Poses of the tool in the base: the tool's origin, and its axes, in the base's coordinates. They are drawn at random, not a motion.
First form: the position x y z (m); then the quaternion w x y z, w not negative.
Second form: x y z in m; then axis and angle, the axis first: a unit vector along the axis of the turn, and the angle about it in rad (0 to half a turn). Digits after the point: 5 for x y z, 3 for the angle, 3 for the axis.
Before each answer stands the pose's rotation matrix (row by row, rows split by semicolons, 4 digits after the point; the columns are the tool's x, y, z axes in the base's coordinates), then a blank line. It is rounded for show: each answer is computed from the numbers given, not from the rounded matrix.
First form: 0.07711 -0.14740 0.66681 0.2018 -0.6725 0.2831 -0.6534
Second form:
-0.0141 -0.1171 0.9930; -0.6444 -0.7583 -0.0985; 0.7645 -0.6413 -0.0647

0.07711 -0.14740 0.66681 -0.687 0.289 -0.667 2.735
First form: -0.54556 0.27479 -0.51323 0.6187 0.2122 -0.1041 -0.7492
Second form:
-0.1443 0.8829 -0.4468; -0.9713 -0.2127 -0.1066; -0.1892 0.4186 0.8883

-0.54556 0.27479 -0.51323 0.270 -0.133 -0.954 1.807
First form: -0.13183 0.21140 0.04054 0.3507 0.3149 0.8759 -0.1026
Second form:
-0.5556 0.6237 0.5498; 0.4797 0.7806 -0.4007; -0.6791 0.0411 -0.7329

-0.13183 0.21140 0.04054 0.336 0.935 -0.110 2.425
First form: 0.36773 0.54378 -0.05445 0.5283 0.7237 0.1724 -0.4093
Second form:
0.6055 0.6819 -0.4102; -0.1829 -0.3824 -0.9057; -0.7745 0.6235 -0.1068

0.36773 0.54378 -0.05445 0.852 0.203 -0.482 2.028
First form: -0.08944 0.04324 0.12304 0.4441 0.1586 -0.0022 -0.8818
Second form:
-0.5552 0.7826 -0.2817; -0.7839 -0.6055 -0.1370; -0.2778 0.1448 0.9497

-0.08944 0.04324 0.12304 0.177 -0.002 -0.984 2.221
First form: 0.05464 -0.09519 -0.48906 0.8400 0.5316 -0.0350 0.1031
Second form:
0.9763 -0.2104 0.0508; 0.1360 0.4136 -0.9003; 0.1684 0.8858 0.4324

0.05464 -0.09519 -0.48906 0.980 -0.065 0.190 1.147
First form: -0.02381 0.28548 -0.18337 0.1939 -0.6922 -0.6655 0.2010
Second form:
0.0334 0.8433 -0.5363; 0.9992 -0.0391 0.0009; -0.0202 -0.5360 -0.8440

-0.02381 0.28548 -0.18337 -0.706 -0.678 0.205 2.751
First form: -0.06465 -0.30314 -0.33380 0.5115 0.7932 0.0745 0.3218
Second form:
0.7818 -0.2110 0.5868; 0.4474 -0.4656 -0.7636; 0.4343 0.8595 -0.2696

-0.06465 -0.30314 -0.33380 0.923 0.087 0.375 2.068
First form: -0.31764 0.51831 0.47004 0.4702 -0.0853 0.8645 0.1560
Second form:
-0.5433 -0.2942 0.7863; -0.0008 0.9368 0.3499; -0.8395 0.1895 -0.5092

-0.31764 0.51831 0.47004 -0.097 0.979 0.177 2.163
